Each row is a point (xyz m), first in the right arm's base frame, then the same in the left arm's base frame.
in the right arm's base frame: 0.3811 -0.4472 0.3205
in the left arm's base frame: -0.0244 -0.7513 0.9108
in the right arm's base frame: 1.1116 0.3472 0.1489
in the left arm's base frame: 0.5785 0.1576 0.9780
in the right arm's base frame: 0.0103 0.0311 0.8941
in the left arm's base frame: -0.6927 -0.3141 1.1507
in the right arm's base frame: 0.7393 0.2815 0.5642
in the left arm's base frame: 0.0619 0.0510 1.1707
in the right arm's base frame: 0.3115 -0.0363 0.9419
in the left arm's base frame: -0.4492 -0.3159 1.3464
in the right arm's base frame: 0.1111 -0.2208 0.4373
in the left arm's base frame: -0.3447 -0.5752 0.8458
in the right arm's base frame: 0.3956 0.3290 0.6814
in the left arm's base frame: -0.2974 0.0376 1.1007
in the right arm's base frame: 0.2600 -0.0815 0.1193
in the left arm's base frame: -0.0779 -0.4339 0.6187
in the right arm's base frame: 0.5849 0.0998 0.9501
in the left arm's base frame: -0.2377 -0.1275 1.4609
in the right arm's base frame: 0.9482 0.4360 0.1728
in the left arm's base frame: 0.4145 0.2135 0.9063
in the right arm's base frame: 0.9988 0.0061 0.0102
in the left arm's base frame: 0.5973 -0.2088 0.8611
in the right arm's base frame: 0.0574 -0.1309 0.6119
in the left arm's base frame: -0.4898 -0.4847 0.9562
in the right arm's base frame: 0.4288 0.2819 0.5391
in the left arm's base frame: -0.1917 -0.0127 1.0014
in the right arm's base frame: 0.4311 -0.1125 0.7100
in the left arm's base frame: -0.2210 -0.3843 1.2155
